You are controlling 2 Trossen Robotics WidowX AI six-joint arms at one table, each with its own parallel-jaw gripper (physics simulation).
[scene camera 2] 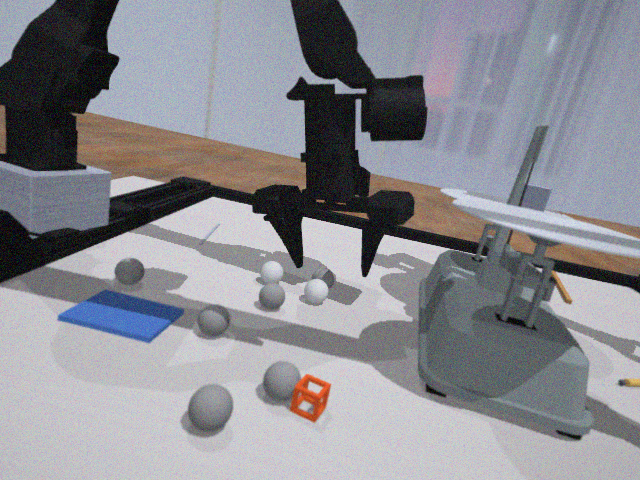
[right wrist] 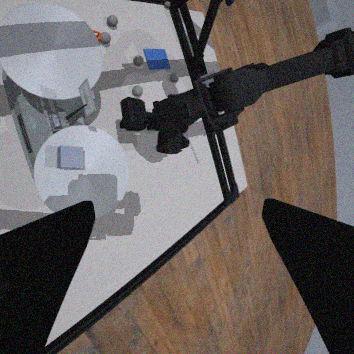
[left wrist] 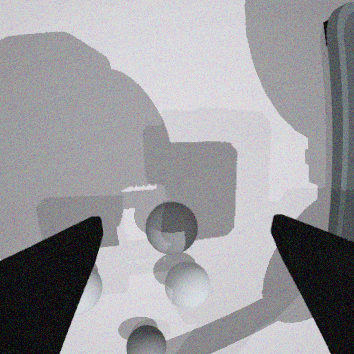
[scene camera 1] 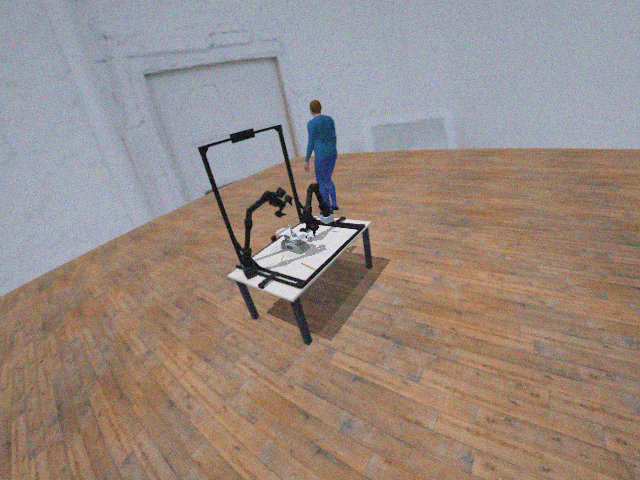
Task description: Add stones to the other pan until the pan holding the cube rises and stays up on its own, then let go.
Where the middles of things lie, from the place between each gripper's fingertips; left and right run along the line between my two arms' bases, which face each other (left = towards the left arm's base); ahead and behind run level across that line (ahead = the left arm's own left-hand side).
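Scene:
The grey balance scale (scene camera 2: 486, 335) is 100 mm behind my right hand, 40 mm to the left of it and 280 mm below it. The orange wire-frame cube (scene camera 2: 313, 398) is 300 mm behind my right hand, 180 mm to the left of it and 390 mm below it, and the blue flat pad (scene camera 2: 112, 312) is 360 mm to the left of my right hand, 260 mm behind it and 400 mm below it.
My left gripper is 18 cm to the left of the grey balance scale, 3 cm past it and 9 cm below it. The orange wire-frame cube is 23 cm behind my left gripper, 4 cm to the right of it and 1 cm below it, while the blue flat pad is 15 cm to the left of my left gripper, 19 cm behind it and 2 cm below it. Going by its middle, the grey balance scale is nearer to my left gripper than to my right hand. Going by its middle, the blue flat pad is nearer to my left gripper than to my right hand too.

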